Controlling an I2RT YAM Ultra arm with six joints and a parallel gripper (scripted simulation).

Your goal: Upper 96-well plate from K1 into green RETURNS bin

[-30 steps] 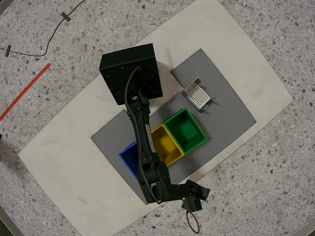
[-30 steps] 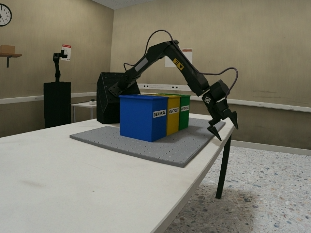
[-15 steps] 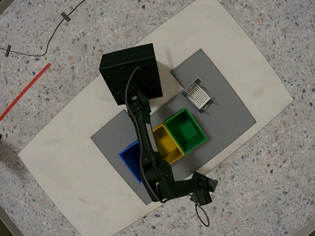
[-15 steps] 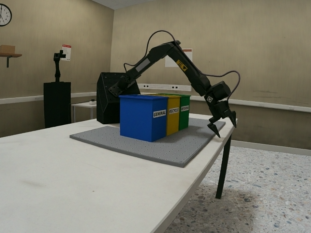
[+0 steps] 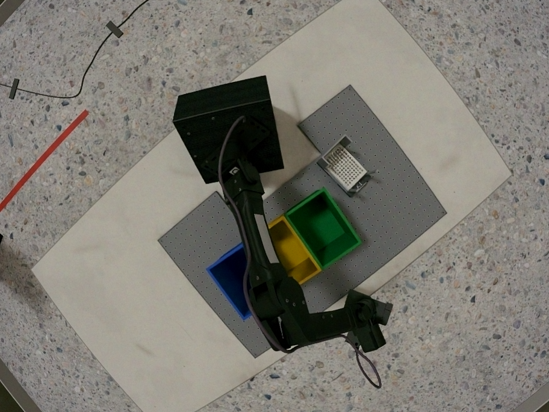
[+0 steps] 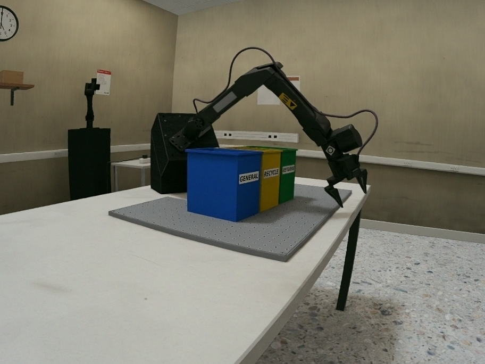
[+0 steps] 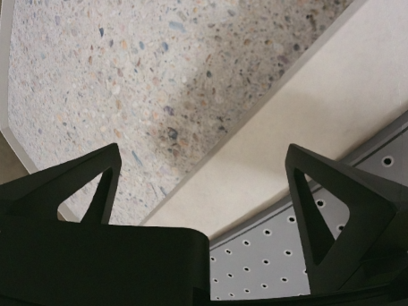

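Right now the 96-well plate is 310 mm behind my hand and 330 mm to the left of it. Round my hand: green returns bin (290 mm behind, 140 mm to the left, 50 mm above); yellow bin (350 mm behind, 20 mm to the left, 50 mm above); blue bin (400 mm behind, 100 mm to the right, 50 mm above).
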